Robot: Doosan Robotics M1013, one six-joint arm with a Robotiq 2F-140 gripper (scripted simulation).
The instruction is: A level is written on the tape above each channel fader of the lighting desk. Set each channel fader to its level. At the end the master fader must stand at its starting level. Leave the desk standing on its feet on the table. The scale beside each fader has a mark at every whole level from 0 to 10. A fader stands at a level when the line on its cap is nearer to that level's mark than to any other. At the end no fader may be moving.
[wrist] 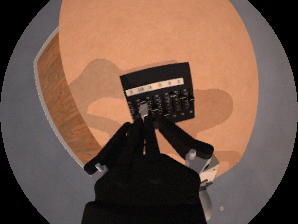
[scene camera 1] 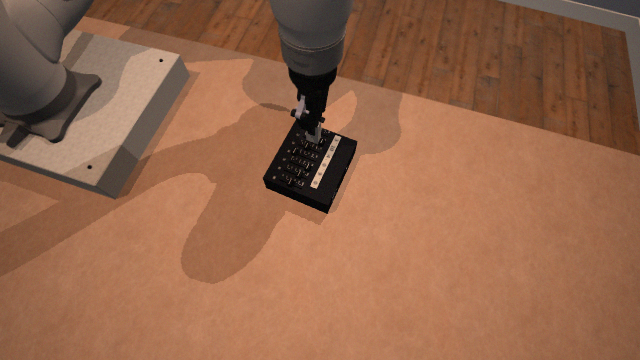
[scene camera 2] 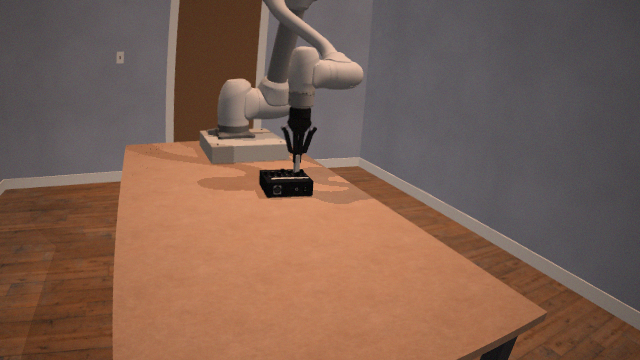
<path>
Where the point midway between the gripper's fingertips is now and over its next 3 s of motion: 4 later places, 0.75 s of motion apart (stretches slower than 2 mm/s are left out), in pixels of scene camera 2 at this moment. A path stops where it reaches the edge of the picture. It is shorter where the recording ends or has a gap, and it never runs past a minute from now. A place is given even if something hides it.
The gripper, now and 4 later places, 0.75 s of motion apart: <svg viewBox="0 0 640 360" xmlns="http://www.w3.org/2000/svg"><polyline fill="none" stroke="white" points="296,172 296,172 295,171 296,162 291,162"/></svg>
</path>
